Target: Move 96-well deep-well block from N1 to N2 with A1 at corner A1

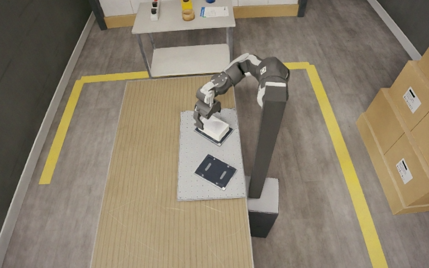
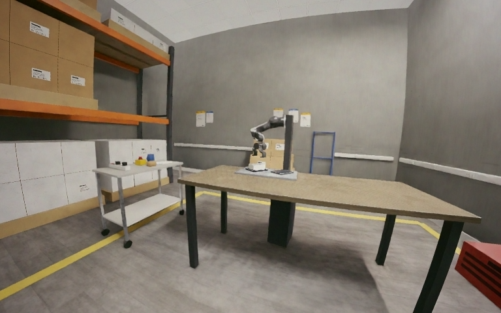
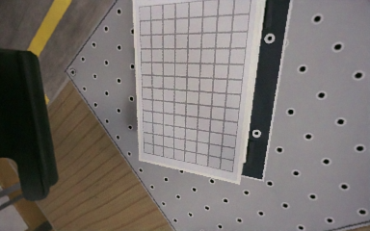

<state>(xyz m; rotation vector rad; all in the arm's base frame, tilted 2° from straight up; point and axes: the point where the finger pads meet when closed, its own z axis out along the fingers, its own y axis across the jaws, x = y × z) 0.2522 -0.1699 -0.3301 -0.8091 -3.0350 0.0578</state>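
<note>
Right now my hand is 2 cm past the white deep-well block, 2 cm to the left of it and 9 cm above it.
</note>
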